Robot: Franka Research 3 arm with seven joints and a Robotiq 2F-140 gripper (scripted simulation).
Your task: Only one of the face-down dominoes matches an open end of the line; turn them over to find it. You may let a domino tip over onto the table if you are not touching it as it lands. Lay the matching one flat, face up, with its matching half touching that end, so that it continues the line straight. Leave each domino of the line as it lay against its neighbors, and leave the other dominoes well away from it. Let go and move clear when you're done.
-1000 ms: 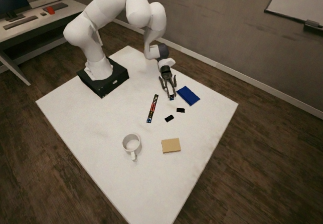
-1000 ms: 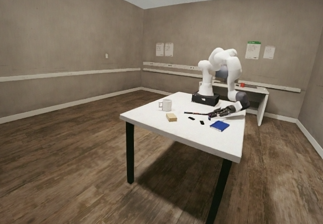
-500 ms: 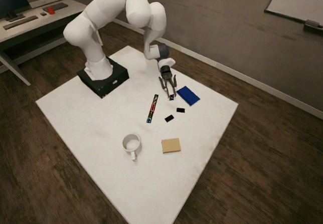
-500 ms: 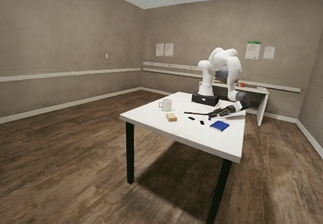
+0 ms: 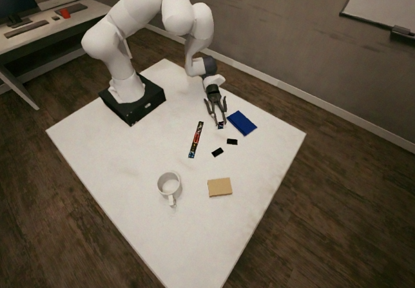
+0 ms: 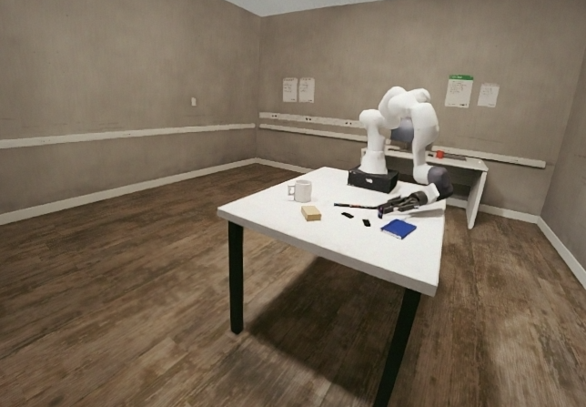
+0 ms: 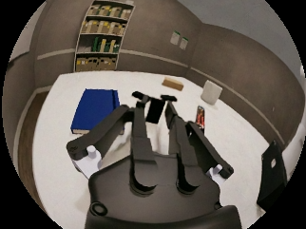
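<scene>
Right now the domino is 2 cm to the right of my hand, 2 cm below it and 2 cm ahead of it. From my hand the other things lie so: tan block 29 cm to the right, 20 cm ahead, 3 cm below; white mug 42 cm to the right, 3 cm ahead, 1 cm below.
</scene>
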